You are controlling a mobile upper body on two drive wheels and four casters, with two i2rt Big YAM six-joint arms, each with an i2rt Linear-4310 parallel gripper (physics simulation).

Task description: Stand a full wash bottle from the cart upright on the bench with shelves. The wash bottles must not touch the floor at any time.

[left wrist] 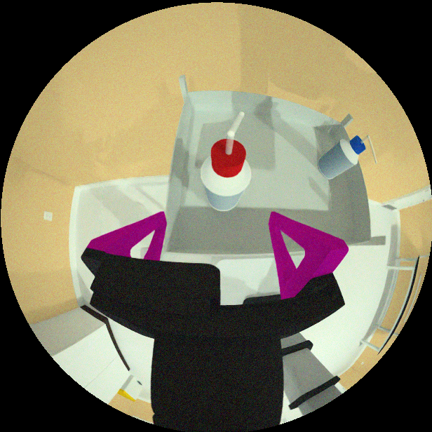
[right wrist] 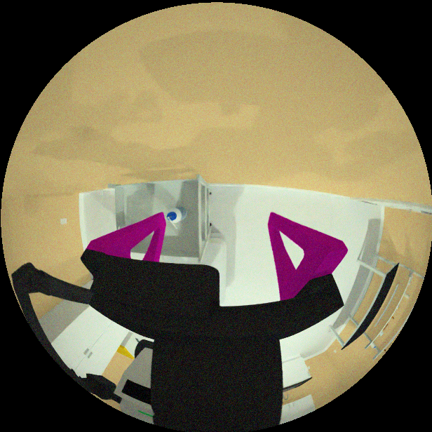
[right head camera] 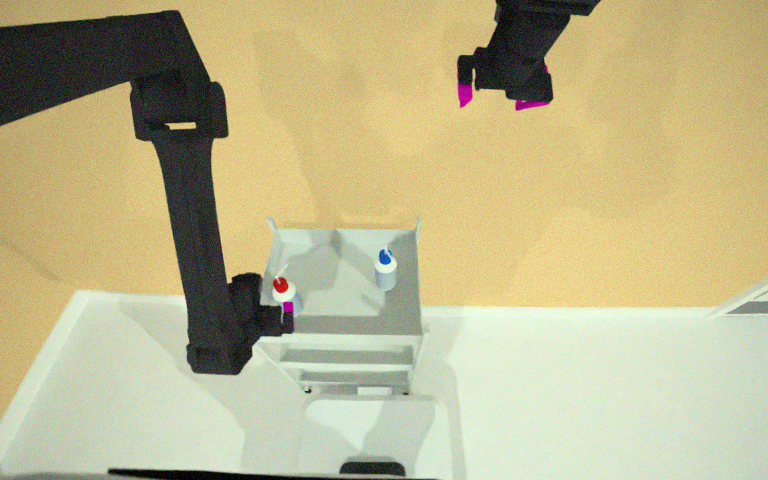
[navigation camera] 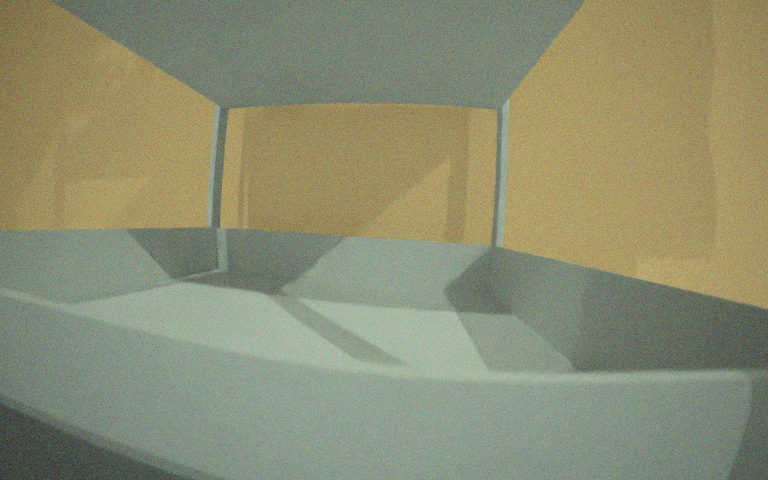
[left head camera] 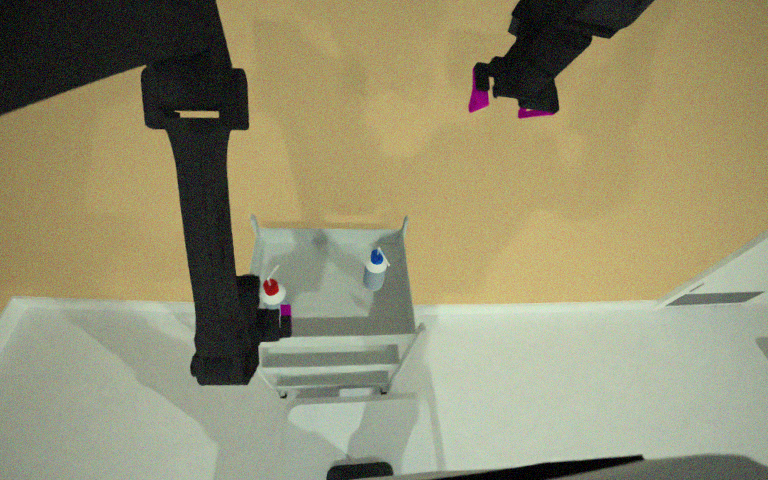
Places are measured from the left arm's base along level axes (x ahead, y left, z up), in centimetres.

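Where they show: left gripper, fingertip midpoint: (right head camera: 272,306); right gripper, fingertip midpoint: (right head camera: 488,105) (left head camera: 494,112).
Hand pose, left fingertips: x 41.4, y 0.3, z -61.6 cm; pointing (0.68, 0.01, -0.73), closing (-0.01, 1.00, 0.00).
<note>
After its pixels a point has its place.
A wash bottle with a red cap (left head camera: 272,294) @(x 45.6, y -1.1, z -62.2 cm) (right head camera: 283,292) @(x 45.6, y -1.4, z -62.4 cm) (left wrist: 226,175) stands upright at the left of the cart's top tray (left head camera: 339,339) @(x 37.1, y -16.7, z -70.1 cm) (right head camera: 351,338) @(x 37.1, y -18.1, z -70.5 cm) (left wrist: 250,235). A wash bottle with a blue cap (left head camera: 374,273) @(x 52.9, y -25.9, z -65.1 cm) (right head camera: 385,275) @(x 52.7, y -26.5, z -65.9 cm) (left wrist: 338,160) (right wrist: 179,215) stands upright at the tray's right. Both have blue-grey lower bodies. My left gripper (left wrist: 217,217) is open, close in front of the red-capped bottle, which shows just beyond its fingertips. My right gripper (left head camera: 501,111) @(x 59.9, y -44.2, z -21.3 cm) (right head camera: 495,105) @(x 59.9, y -44.2, z -21.3 cm) (right wrist: 216,217) is open and empty, away from the cart. I cannot clearly identify the bench with shelves.
The tray has raised walls and corner posts; in the navigation camera the cart (navigation camera: 362,418) is close in front. A metal frame with a black panel (right wrist: 375,310) is at the right in the right wrist view. White cabinets (left wrist: 85,360) show at the lower left in the left wrist view.
</note>
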